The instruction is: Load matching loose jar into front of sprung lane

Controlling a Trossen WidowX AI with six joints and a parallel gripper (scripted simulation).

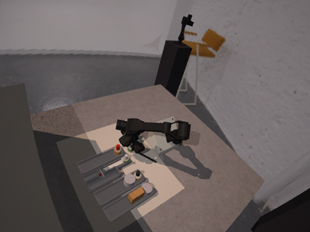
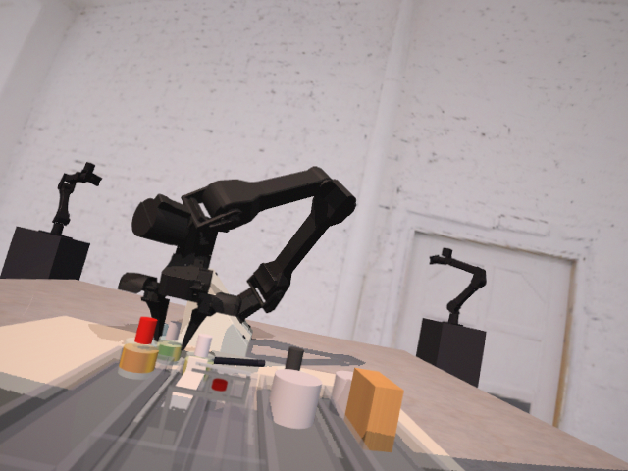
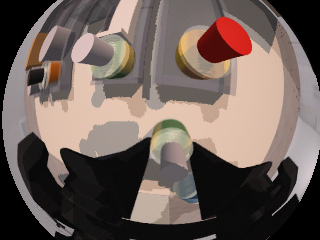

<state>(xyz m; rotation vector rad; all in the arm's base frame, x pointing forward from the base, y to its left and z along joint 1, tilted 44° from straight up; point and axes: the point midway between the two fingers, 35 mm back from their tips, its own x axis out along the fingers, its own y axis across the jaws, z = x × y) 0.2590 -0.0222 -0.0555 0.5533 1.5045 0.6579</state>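
The black stick is 60 mm behind my gripper tip, 90 mm to the left of it and 20 mm below it. Also, from my gripper tip: sprung lane 220 mm ahead, 110 mm to the left, 10 mm below; then red mark 250 mm ahead, 120 mm to the left, 50 mm above.
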